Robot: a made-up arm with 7 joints.
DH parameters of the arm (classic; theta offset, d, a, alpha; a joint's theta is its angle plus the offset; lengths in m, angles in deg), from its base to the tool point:
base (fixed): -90 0.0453 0 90
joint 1: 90 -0.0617 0.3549 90
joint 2: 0 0.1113 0.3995 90
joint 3: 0 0.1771 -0.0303 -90
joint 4: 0 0.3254 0.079 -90
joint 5: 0 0.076 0.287 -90
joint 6: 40.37 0 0.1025 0
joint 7: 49.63 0.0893 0.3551 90
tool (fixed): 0 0.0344 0 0
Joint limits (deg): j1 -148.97..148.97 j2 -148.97..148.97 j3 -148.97..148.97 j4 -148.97..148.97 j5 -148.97..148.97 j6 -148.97..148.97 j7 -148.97..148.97
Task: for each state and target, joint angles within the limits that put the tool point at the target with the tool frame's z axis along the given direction. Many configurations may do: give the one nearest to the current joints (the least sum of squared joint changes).
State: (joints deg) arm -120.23 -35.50 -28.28 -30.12 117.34 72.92 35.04
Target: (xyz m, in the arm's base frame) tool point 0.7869 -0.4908 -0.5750 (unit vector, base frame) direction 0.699 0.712 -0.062
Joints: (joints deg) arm -119.48 -57.95 -53.53 -30.78 123.57 84.11 39.85
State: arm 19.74 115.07 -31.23 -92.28 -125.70 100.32 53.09
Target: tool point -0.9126 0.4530 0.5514 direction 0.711 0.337 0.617
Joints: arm 40.59 93.30 -70.53 -115.77 -138.73 117.18 58.94
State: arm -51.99 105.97 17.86 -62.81 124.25 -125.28 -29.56
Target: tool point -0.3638 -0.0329 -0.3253 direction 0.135 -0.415 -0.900
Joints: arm -83.37 96.11 43.89 -44.58 126.34 -142.59 -27.87
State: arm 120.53 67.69 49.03 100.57 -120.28 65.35 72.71
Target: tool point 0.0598 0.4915 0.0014 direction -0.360 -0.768 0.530
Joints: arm 116.31 107.24 47.82 120.40 -138.04 57.78 65.52
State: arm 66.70 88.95 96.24 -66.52 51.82 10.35 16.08
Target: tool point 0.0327 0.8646 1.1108 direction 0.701 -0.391 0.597
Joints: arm 40.16 62.38 140.26 -88.79 19.88 -28.55 -27.65
